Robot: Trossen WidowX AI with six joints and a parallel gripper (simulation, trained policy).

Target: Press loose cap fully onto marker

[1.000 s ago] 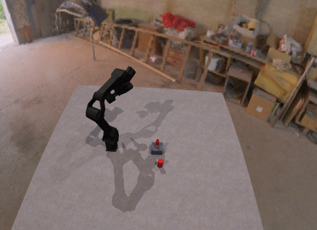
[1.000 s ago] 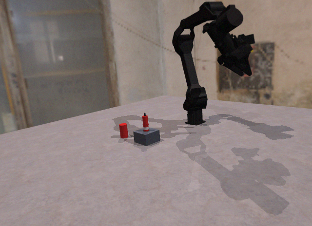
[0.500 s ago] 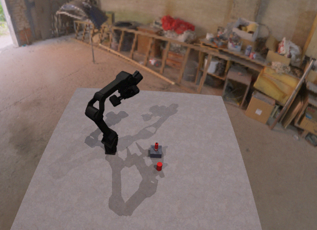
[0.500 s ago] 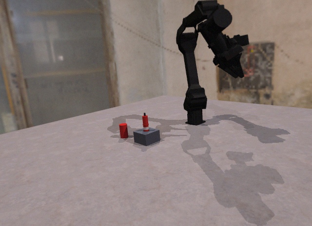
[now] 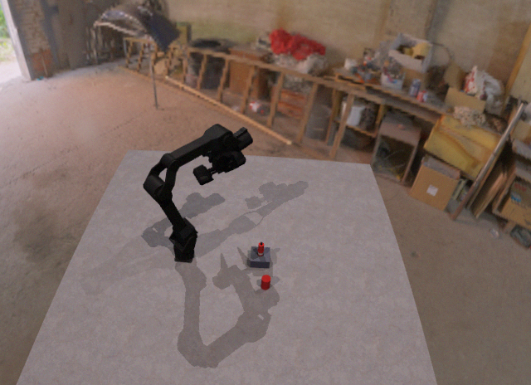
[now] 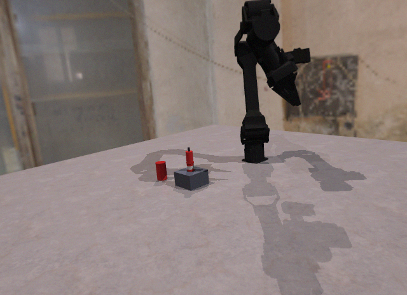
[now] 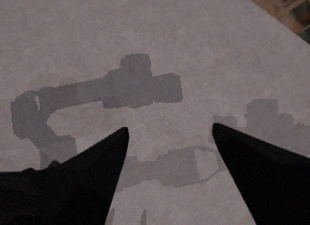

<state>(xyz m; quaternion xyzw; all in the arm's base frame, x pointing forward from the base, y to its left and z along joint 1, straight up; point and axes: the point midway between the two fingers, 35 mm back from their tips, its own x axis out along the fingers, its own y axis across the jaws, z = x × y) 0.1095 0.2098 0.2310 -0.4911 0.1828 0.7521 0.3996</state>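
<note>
My gripper tip is 33 cm to the left of the red cap, 20 cm short of it and 17 cm above it. The rest, counted from my gripper tip: holder block 22 cm to the right, 18 cm below, 18 cm ahead.
</note>
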